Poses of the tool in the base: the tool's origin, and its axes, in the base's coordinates. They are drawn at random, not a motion.
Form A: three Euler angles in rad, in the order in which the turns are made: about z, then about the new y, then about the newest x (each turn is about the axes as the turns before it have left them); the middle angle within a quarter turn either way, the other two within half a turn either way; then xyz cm.
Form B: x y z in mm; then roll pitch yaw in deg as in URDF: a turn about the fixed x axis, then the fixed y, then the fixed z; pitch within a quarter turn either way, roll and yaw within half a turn. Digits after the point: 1 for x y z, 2 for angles.
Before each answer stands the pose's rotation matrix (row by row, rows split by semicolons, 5 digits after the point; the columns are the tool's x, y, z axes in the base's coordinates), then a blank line. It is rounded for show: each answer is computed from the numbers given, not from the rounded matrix.
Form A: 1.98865, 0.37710, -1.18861, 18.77, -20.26, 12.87
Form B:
-0.37729 -0.20222 -0.90375; 0.84974 -0.46361 -0.25101; -0.36823 -0.86266 0.34675

187.7, -202.6, 128.7, -68.10, 21.61, 113.94
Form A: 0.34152, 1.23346, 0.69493, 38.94, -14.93, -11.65
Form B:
0.31186 0.31209 0.89741; 0.11085 0.92611 -0.36060; -0.94364 0.21193 0.25422

389.4, -149.3, -116.5, 39.82, 70.67, 19.57
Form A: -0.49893, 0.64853, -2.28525, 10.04, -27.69, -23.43
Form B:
0.69982 -0.71419 0.01396; -0.38134 -0.35700 0.85272; -0.60402 -0.60207 -0.52218

100.4, -276.9, -234.3, -130.94, 37.16, -28.59
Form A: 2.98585, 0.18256, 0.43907, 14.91, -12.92, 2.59
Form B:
-0.97148 -0.21664 -0.09640; 0.15254 -0.88222 0.44544; -0.18155 0.41803 0.89011

149.1, -129.2, 25.9, 25.16, 10.46, 171.08
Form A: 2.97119, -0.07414, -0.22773, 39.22, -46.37, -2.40
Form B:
-0.98281 -0.18168 0.03283; 0.16911 -0.95724 -0.23473; 0.07407 -0.22515 0.97151

392.2, -463.7, -24.0, -13.05, -4.25, 170.24
